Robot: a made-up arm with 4 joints.
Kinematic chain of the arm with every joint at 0, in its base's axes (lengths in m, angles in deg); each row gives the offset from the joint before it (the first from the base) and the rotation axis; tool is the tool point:
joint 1: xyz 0 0 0.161 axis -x
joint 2: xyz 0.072 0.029 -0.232 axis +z
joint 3: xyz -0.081 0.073 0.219 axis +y
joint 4: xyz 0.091 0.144 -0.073 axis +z
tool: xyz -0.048 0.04 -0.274
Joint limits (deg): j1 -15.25..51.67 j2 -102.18..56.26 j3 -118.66..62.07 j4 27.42..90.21
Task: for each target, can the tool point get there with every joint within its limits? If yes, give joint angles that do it. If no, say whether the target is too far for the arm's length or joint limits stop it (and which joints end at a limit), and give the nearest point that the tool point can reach.
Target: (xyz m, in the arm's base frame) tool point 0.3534 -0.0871 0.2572
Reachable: yes | joints 44.74 -63.43 -86.69 75.32
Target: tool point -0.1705 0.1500 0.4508
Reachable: no: joint limits stop it (at a limit: joint 1, joint 2, joint 3, joint 4) | nearest point -0.0034 0.2719 0.4214 | short by 0.209 m
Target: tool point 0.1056 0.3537 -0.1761
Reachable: yes | joints 7.81 -58.94 43.09 38.70
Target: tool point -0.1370 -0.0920 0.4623
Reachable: no: joint limits stop it (at a limit: joint 1, joint 2, joint 4) | nearest point 0.1831 -0.0928 0.4149 | short by 0.324 m
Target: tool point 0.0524 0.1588 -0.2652
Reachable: yes | joints 21.69 -45.64 28.65 77.22
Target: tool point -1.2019 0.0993 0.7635
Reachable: no: too far | nearest point -0.3428 -0.2294 0.1254 | short by 1.119 m
